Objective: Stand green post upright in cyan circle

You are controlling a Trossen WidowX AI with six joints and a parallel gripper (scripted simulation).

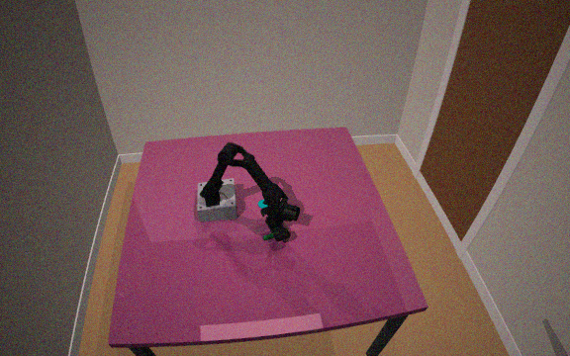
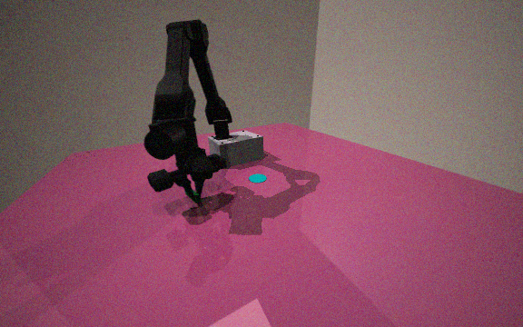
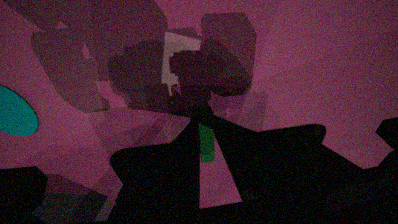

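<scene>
The cyan circle lies 21 cm to the left of my gripper tip, 2 cm behind it and 1 cm below it. From my gripper tip the other things lie so: green post: 2 cm behind.
</scene>
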